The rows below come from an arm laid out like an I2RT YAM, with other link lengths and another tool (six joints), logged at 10 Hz.
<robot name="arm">
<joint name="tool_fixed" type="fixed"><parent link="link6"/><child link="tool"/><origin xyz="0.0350 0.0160 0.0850" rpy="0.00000 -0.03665 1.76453"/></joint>
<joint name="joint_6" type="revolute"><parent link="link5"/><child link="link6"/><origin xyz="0.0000 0.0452 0.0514" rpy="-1.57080 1.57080 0.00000"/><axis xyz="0 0 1"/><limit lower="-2.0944" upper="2.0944"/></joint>
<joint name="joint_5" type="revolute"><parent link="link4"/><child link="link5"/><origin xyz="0.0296 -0.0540 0.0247" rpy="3.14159 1.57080 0.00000"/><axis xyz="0 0 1"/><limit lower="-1.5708" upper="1.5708"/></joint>
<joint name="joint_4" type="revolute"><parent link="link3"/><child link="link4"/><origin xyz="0.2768 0.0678 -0.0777" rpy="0.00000 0.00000 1.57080"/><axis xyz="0 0 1"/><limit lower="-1.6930" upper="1.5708"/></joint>
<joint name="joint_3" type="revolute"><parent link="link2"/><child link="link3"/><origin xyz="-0.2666 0.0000 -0.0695" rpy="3.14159 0.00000 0.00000"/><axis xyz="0 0 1"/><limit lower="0.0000" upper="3.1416"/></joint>
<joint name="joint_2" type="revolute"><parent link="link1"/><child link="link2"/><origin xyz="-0.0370 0.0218 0.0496" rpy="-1.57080 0.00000 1.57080"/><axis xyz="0 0 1"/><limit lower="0.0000" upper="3.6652"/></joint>
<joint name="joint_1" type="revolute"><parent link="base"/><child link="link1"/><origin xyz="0.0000 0.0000 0.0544" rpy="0.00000 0.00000 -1.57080"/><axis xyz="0 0 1"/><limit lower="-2.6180" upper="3.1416"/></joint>
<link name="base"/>
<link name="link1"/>
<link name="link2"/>
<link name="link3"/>
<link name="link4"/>
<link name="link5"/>
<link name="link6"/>
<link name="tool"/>
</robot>
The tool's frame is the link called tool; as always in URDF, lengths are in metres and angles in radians.
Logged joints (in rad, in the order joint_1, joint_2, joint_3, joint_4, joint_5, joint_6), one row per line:
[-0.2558, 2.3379, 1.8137, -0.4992, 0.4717, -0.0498]
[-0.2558, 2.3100, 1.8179, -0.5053, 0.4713, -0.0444]
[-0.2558, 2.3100, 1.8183, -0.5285, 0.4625, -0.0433]
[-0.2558, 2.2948, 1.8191, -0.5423, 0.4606, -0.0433]
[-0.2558, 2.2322, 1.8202, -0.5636, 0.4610, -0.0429]
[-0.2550, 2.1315, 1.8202, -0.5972, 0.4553, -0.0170]
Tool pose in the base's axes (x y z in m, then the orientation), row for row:
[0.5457, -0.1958, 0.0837, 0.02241, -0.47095, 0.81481, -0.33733]
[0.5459, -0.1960, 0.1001, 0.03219, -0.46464, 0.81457, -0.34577]
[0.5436, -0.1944, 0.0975, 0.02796, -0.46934, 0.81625, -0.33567]
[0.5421, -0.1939, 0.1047, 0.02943, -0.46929, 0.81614, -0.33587]
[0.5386, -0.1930, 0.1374, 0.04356, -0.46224, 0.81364, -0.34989]
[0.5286, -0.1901, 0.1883, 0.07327, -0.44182, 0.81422, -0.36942]
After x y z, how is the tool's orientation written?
As a quaternion, w x y z.
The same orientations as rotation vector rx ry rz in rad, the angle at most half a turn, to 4 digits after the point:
[-1.4588, 2.5239, -1.0449]
[-1.4305, 2.5079, -1.0646]
[-1.4488, 2.5197, -1.0362]
[-1.4473, 2.5170, -1.0358]
[-1.4132, 2.4876, -1.0697]
[-1.3268, 2.4451, -1.1094]

